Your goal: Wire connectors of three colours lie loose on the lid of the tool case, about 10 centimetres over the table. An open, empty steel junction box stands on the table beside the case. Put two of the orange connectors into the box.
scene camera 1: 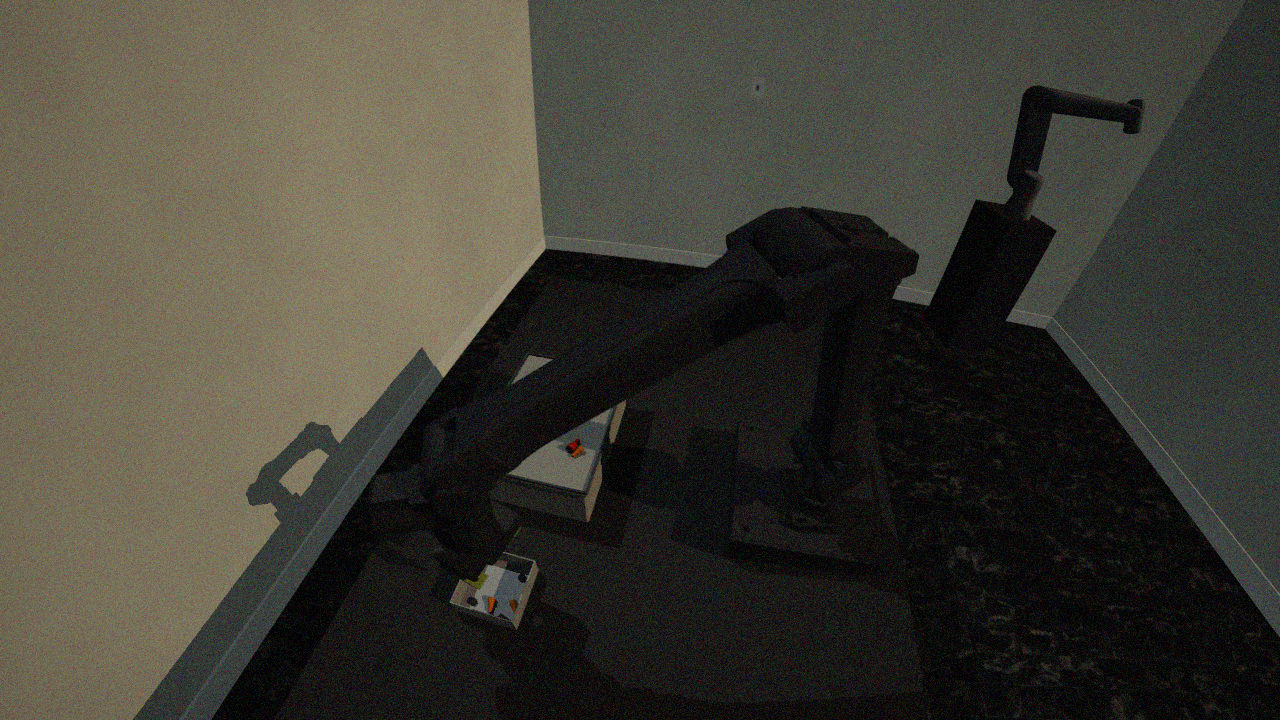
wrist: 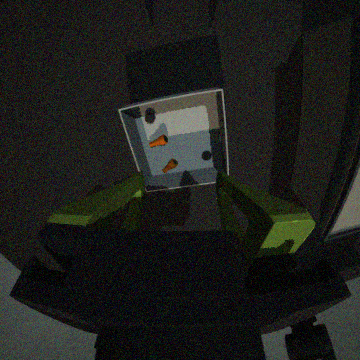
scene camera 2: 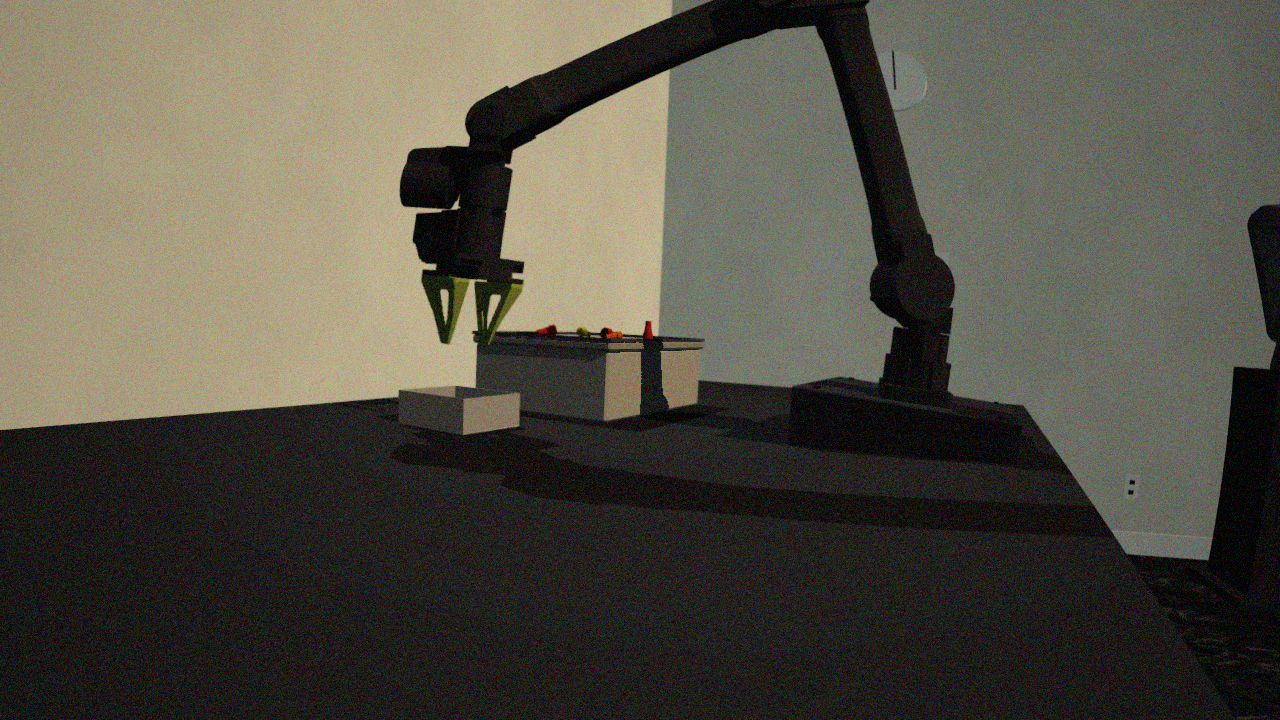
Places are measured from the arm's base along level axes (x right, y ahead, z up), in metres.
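Pixels of known places: gripper, fingertip midpoint: (scene camera 1: 488, 566) (wrist: 179, 177) (scene camera 2: 465, 344); arm's base at its link origin: (scene camera 1: 806, 500) (scene camera 2: 912, 398).
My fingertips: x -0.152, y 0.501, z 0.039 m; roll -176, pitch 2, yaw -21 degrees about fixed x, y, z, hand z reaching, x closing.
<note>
Ahead of a thing's pixels: the offset from my fingertips to its top centre.
The steel junction box @[dz -0.054, dx -0.002, dy +0.005 m] (scene camera 1: 528, 595) (scene camera 2: 490, 413) (wrist: 214, 111) stands open beside the tool case. One orange connector @[dz -0.078, dx -0.028, dy +0.010 m] (scene camera 1: 491, 605) (wrist: 158, 141) lies on the box floor, and a second orange connector @[dz -0.078, dx -0.029, dy -0.027 m] (scene camera 1: 513, 606) (wrist: 170, 165) lies near it inside the box, apart from it. My gripper (scene camera 2: 466, 341) (wrist: 179, 177) is open and empty, with its green fingers above the box, close to one wall. On the case lid, an orange connector @[dz +0.020, dx +0.207, dy -0.107 m] (scene camera 1: 579, 453) (scene camera 2: 614, 334) lies against a red one @[dz +0.024, dx +0.220, dy -0.100 m] (scene camera 1: 572, 445). Another red connector @[dz +0.035, dx +0.376, dy -0.106 m] (scene camera 2: 648, 330) stands upright, a further red one @[dz +0.024, dx +0.253, dy +0.010 m] (scene camera 2: 546, 330) lies down, and a yellow-green connector @[dz +0.023, dx +0.303, dy -0.030 m] (scene camera 2: 582, 331) lies between.
The tool case @[dz +0.012, dx +0.295, dy -0.045 m] (scene camera 1: 547, 501) (scene camera 2: 546, 380) stands right beside the box and rises higher than it. My arm hides part of its lid in the first scene view. The arm's base (scene camera 2: 904, 429) is on the table to the right. A wall stands beyond the table's far side.
</note>
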